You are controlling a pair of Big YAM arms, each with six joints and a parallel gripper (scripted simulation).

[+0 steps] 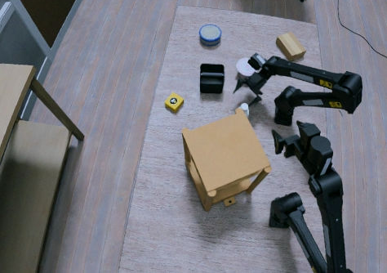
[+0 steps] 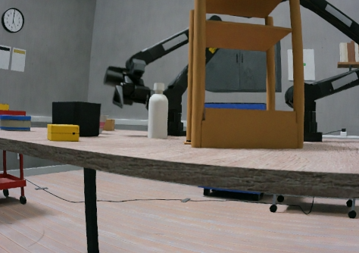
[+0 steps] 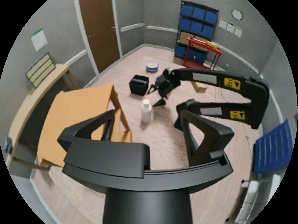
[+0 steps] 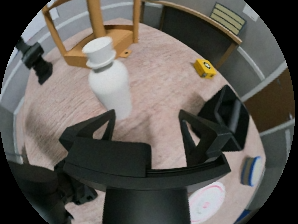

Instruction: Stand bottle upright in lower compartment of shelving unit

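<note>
My right gripper is now 7 cm to the right of the white bottle, 1 cm below it and 1 cm past it. The rest, counted from my right hand: shelving unit (36 cm to the left, 10 cm above, 6 cm ahead); black bin (15 cm ahead, 12 cm to the right, 5 cm below).
</note>
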